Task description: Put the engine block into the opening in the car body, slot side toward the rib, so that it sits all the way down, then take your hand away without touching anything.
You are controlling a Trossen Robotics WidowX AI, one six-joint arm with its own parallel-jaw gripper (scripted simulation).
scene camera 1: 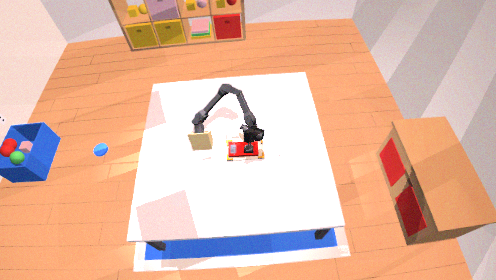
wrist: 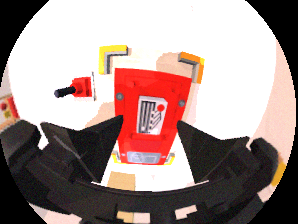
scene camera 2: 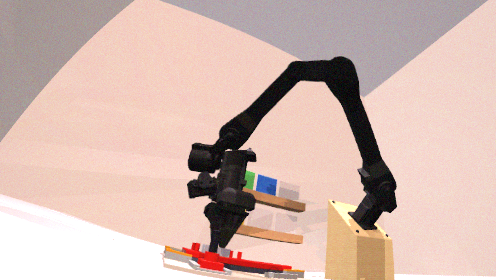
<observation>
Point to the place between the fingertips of the gripper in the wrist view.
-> At 151, 120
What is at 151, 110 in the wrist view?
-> A grey engine block.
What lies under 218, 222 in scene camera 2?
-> The gripper.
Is the gripper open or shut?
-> Open.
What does the gripper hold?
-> Nothing.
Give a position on a red car body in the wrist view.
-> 129, 83
</observation>
